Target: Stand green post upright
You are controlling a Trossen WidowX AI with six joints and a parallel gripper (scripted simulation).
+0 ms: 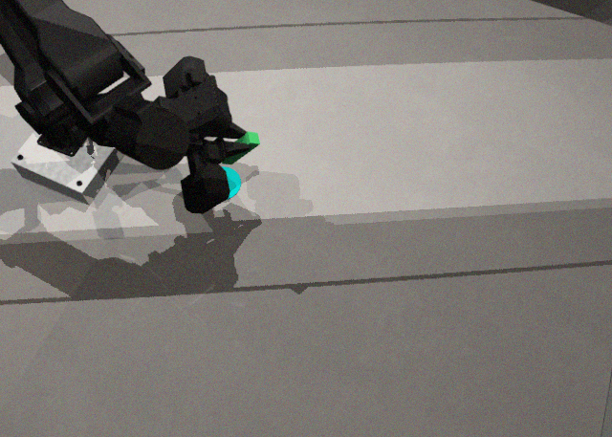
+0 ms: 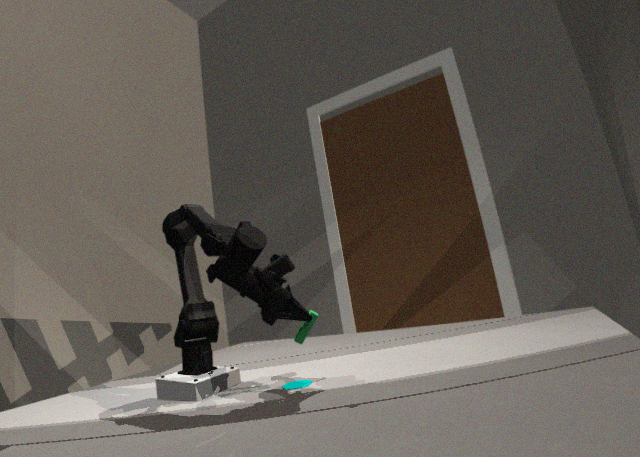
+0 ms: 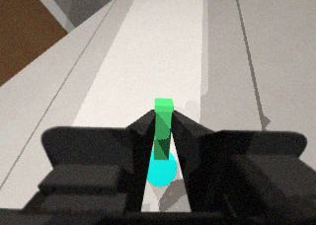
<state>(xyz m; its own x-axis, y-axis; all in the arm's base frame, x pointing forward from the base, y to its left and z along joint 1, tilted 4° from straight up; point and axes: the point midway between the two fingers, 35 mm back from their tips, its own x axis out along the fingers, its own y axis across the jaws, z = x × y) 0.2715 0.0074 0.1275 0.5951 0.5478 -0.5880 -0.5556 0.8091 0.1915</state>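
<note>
My gripper tip is 130 mm above the cyan circle and 50 mm past it. Round my gripper tip: green post (20 mm below, 10 mm behind).
</note>
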